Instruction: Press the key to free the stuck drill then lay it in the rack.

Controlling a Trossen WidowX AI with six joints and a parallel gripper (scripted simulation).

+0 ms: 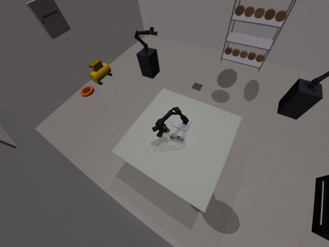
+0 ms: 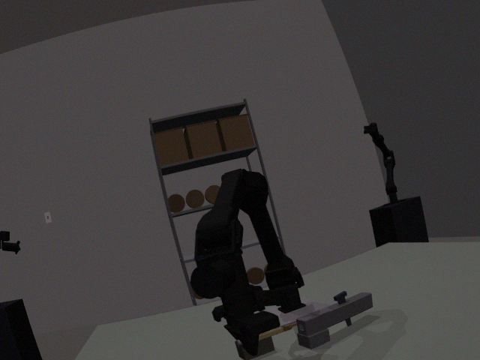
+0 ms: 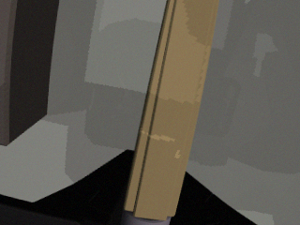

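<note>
Now: gripper tip 40 mm to the right of the drill, 30 mm below it and 10 mm past it. Round my gripper tip: dark grey rack 80 mm behind, 20 mm to the left, 10 mm below; dark t-shaped piece 220 mm to the left, 40 mm behind, 20 mm above; grey housing block 200 mm to the left, 30 mm behind.
</note>
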